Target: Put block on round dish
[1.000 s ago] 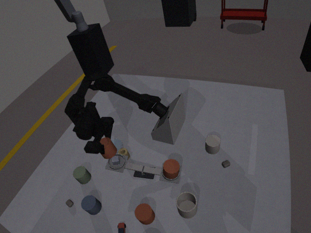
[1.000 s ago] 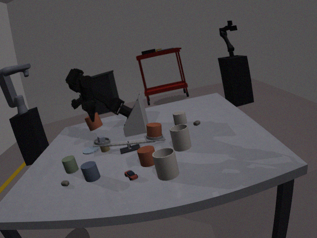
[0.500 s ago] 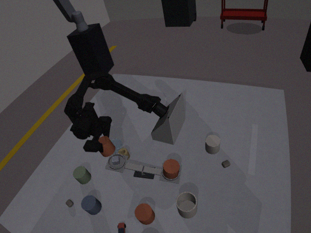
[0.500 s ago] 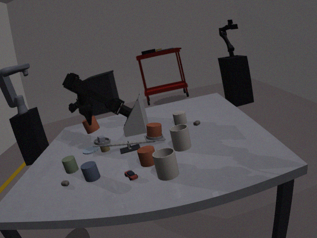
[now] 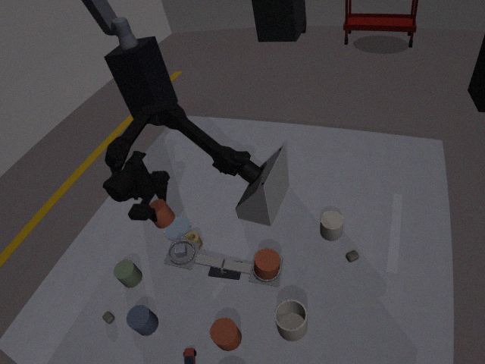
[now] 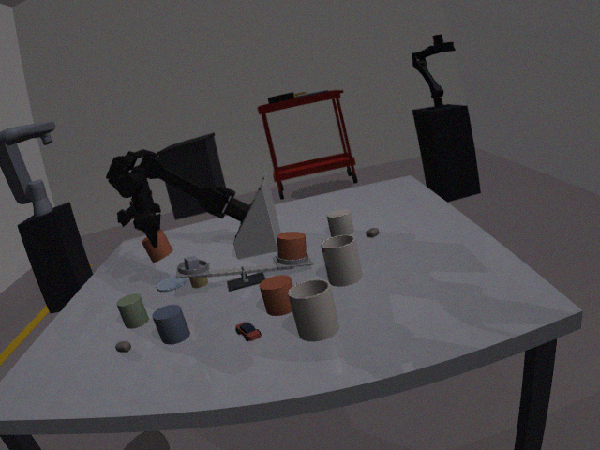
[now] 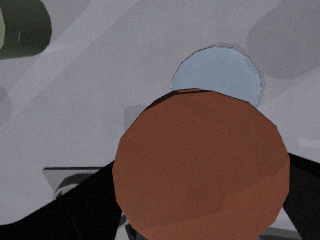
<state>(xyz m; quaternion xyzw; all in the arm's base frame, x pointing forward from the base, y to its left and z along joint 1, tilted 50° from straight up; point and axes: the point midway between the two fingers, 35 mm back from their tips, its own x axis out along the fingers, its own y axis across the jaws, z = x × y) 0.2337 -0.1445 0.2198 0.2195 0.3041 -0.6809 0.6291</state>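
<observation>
The grey block is 10 cm to the left of my gripper tip, 9 cm ahead of it and 5 cm below it. From my gripper tip the other things lie so: pale blue round dish (13 cm below, 3 cm behind); then blue cup (33 cm ahead, 10 cm below, 5 cm to the left); then yellowish ring (11 cm below, 9 cm to the left, 2 cm ahead).
</observation>
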